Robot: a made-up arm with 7 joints.
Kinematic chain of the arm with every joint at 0, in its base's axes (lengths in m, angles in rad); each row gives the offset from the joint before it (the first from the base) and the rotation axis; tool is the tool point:
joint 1: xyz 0 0 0.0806 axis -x
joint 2: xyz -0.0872 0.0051 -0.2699 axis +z
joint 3: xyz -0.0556 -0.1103 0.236 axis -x
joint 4: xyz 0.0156 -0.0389 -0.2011 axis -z
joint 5: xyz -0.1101 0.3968 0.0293 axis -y
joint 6: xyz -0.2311 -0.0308 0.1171 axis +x
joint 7: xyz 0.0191 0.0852 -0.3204 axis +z
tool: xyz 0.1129 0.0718 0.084
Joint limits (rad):
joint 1: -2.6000..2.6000
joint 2: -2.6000..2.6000
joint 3: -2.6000..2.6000
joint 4: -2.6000..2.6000
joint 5: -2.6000..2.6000
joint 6: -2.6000..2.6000
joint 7: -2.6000..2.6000
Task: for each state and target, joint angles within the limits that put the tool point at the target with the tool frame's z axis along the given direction. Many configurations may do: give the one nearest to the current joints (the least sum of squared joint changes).
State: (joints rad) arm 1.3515 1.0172 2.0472 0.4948 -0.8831 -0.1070 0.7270
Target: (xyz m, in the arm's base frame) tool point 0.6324 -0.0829 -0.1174 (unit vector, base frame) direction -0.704 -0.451 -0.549
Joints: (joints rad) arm 1.2171 1.5114 2.6000 0.8871 -0.4515 -0.0531 0.7289
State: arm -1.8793 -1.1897 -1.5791 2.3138 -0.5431 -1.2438 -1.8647
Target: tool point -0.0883 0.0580 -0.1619 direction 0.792 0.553 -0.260
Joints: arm -1.7912 -0.7944 -2.2245 2.1498 -0.4355 -1.5119 -1.8720
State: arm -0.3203 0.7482 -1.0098 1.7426 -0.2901 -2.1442 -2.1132
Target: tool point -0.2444 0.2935 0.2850 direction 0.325 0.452 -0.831
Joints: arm 0.2137 0.6978 -0.5877 1.1457 0.5223 -2.6000 -2.0333
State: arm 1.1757 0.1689 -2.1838 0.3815 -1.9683 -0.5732 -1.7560
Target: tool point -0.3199 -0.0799 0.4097 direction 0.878 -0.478 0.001
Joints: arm 0.8284 -0.1162 -2.5579 0.3994 -1.1133 -0.3516 -1.9301
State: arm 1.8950 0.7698 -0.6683 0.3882 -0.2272 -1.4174 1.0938
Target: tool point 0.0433 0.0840 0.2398 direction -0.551 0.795 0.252
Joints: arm 2.3220 1.4274 -1.0361 -0.3855 -1.2538 -2.1534 0.8571
